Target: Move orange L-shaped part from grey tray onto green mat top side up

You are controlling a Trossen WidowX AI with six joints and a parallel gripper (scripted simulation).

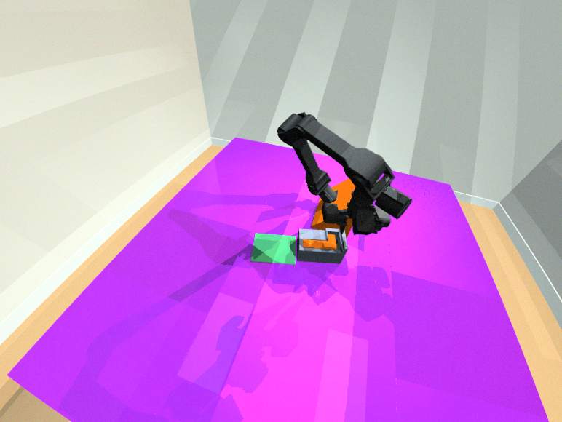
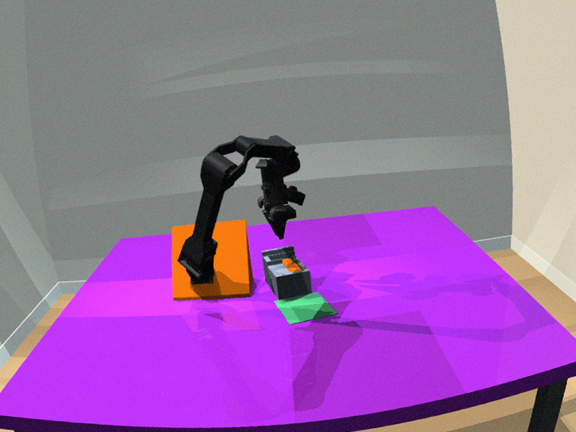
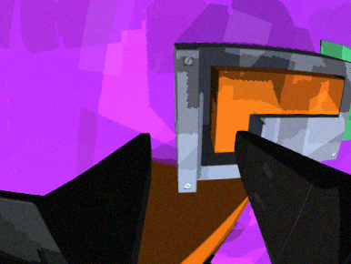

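My gripper tip is now 70 mm above the orange L-shaped part, 60 mm to the left of it and 10 mm short of it. The rest, counted from my gripper tip: green mat (220 mm to the right, 140 mm below, 50 mm ahead).
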